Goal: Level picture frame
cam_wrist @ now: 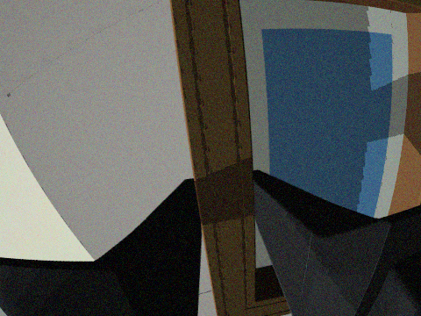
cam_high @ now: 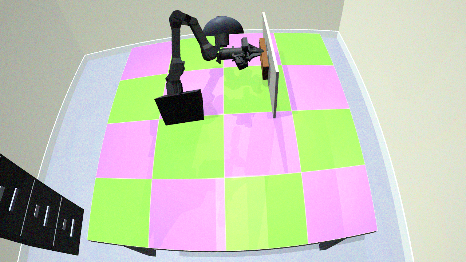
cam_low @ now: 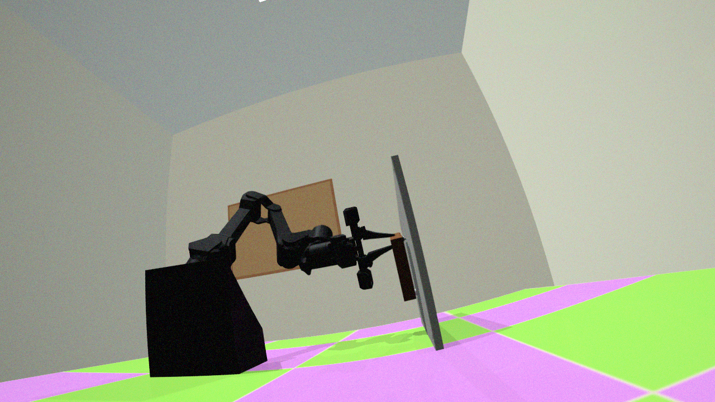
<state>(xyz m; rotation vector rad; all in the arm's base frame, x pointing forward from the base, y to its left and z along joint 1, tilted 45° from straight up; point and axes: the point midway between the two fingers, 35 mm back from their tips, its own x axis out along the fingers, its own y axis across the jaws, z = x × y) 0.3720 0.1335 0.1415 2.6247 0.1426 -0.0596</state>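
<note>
Now: gripper tip 5 cm above the picture frame, 1 cm to the right of it and 1 cm short of it. The rest, counted from my gripper tip: wall panel 6 cm below, 2 cm ahead.
</note>
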